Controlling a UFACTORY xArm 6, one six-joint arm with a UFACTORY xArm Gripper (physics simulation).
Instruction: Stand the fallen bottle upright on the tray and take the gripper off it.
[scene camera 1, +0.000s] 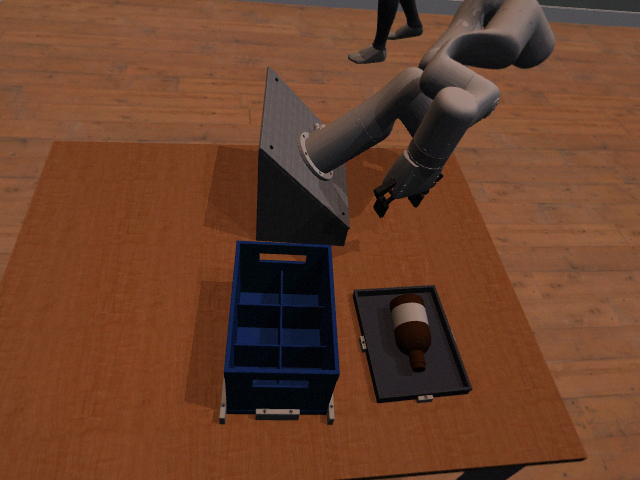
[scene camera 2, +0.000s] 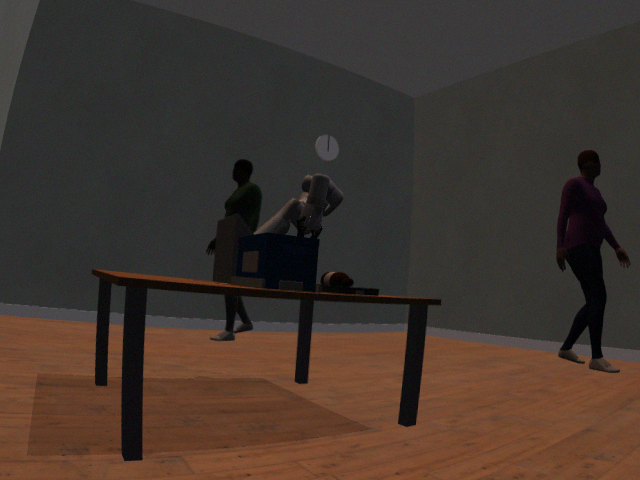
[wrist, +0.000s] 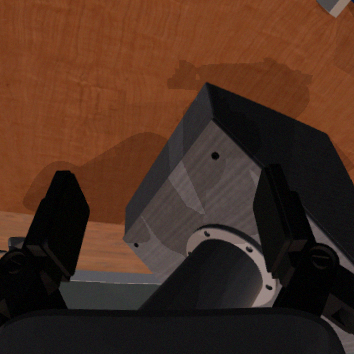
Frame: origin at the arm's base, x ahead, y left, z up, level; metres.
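Seen in the pictures: gripper, fingertip midpoint: (scene camera 1: 395, 207) (wrist: 168, 187); arm's base, link origin: (scene camera 1: 314, 157) (wrist: 230, 264).
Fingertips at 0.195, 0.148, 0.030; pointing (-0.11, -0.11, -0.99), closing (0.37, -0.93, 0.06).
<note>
Offsets run from my fingertips to a thing's top centre, as dx, dy, dz.
A brown bottle @[+0.222, +0.022, -0.113] (scene camera 1: 412, 330) (scene camera 2: 337, 279) with a white label lies on its side in the dark tray (scene camera 1: 382, 396) (scene camera 2: 369, 291). In scene camera 1 its neck points toward the tray's front edge and its base toward the back edge. My gripper (scene camera 1: 398, 207) (scene camera 2: 308, 235) (wrist: 168, 187) is open and empty. It hangs high above the table, behind the tray and apart from the bottle. The bottle and the tray do not show in the wrist view.
A blue crate @[+0.214, -0.253, -0.017] (scene camera 1: 281, 392) (scene camera 2: 279, 260) with compartments stands left of the tray, with pale blocks at its front. The arm's wedge-shaped base (scene camera 1: 299, 211) (wrist: 195, 185) stands behind the crate. Small pale blocks touch the tray's left and front edges. Two people stand beyond the table (scene camera 1: 129, 232) (scene camera 2: 206, 286).
</note>
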